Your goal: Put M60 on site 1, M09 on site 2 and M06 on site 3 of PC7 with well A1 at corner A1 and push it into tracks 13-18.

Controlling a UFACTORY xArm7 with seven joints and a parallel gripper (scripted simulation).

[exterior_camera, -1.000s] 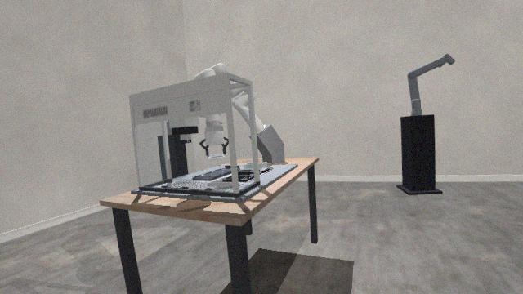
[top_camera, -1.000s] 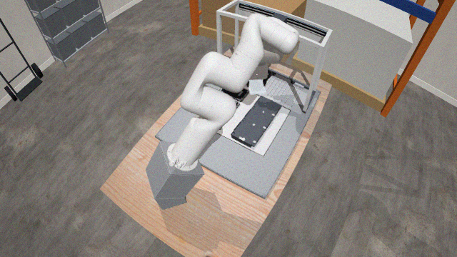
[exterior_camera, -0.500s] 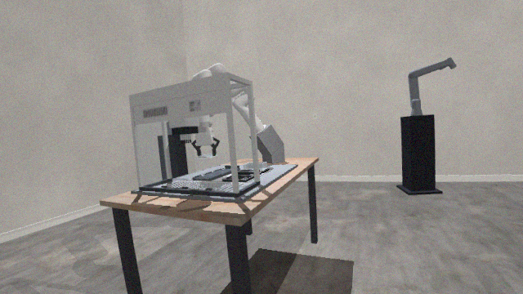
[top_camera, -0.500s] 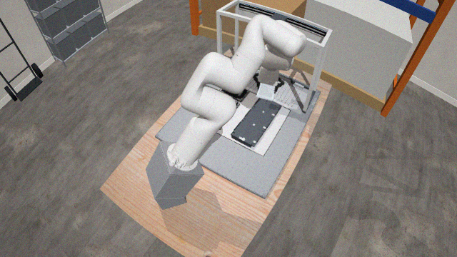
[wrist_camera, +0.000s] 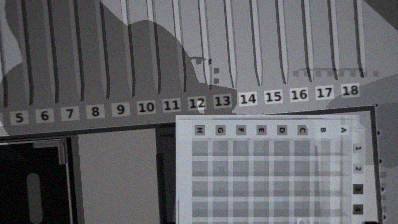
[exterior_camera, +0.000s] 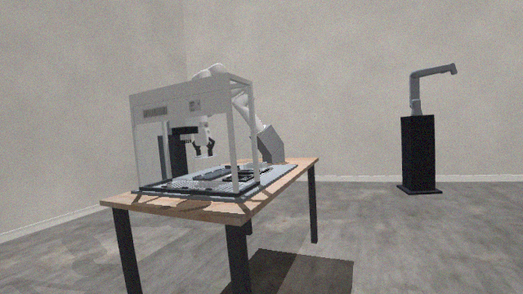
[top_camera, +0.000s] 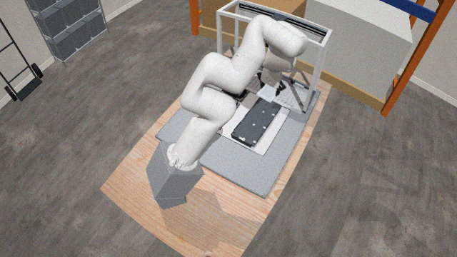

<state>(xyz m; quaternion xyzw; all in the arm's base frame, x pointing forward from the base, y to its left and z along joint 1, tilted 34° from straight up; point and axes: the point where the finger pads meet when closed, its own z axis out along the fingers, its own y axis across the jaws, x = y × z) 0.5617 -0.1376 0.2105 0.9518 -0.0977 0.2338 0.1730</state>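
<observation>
Right now the clear plate is 10 mm below my hand. From my hand the other things lie so: dark plate carrier PC7: 110 mm behind, 30 mm to the left, 120 mm below; then white apron: 100 mm behind, 110 mm to the left, 140 mm below; then deep-well block M09: 60 mm behind, 230 mm to the left, 120 mm below.
</observation>
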